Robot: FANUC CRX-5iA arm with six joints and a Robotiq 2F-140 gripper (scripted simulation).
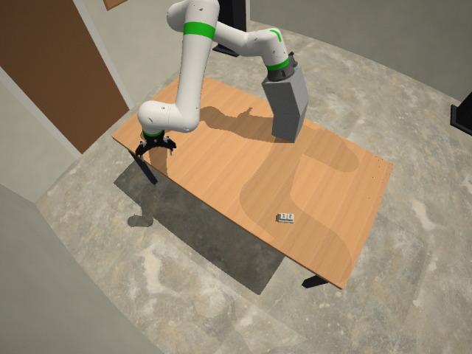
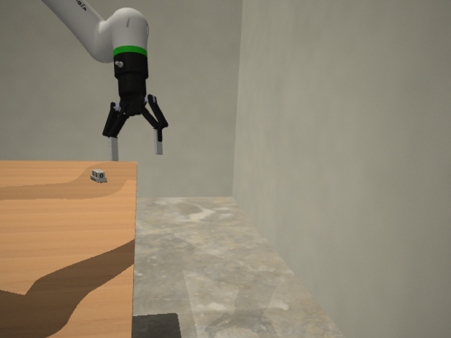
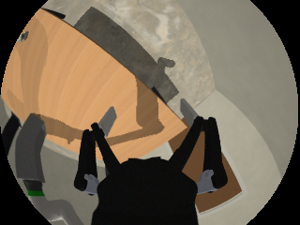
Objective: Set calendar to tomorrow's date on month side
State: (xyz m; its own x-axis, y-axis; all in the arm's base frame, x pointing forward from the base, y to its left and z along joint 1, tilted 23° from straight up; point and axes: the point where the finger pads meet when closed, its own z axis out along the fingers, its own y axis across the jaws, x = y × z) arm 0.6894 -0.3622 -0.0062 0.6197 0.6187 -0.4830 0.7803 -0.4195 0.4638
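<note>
Now: the white date cube 680 mm to the left of my hand, 210 mm below it and 140 mm behind it. Also, from my hand: calendar tray (690 mm to the left, 230 mm below, 150 mm behind).
</note>
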